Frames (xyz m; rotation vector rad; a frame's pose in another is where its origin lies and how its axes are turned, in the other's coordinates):
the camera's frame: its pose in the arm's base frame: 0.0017 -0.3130 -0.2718 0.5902 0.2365 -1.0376
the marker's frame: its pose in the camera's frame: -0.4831 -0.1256 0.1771 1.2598 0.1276 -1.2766
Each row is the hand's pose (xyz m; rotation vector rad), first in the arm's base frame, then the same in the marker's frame.
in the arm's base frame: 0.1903 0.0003 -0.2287 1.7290 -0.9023 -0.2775
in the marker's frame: 0.0856 -0.0539 -0.6200 0.0987 1.1451 1.5519
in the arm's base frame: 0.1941 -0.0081 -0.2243 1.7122 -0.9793 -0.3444
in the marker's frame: 0.0814 -0.0447 -0.6214 0.1714 1.0737 1.5533
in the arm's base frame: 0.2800 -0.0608 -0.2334 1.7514 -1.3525 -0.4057
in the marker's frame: 0.0714 0.0179 -0.7003 0.5627 0.9935 1.5292
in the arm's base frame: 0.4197 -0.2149 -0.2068 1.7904 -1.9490 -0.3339
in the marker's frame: 0.0249 0.1911 -0.8090 1.1780 0.9560 1.4454
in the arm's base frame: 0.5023 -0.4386 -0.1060 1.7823 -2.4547 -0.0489
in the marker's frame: -0.0659 0.4322 -0.8340 1.7174 1.0220 1.3343
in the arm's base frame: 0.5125 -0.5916 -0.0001 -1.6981 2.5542 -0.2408
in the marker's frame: -0.1493 0.5944 -0.7959 1.9849 1.1454 1.2716
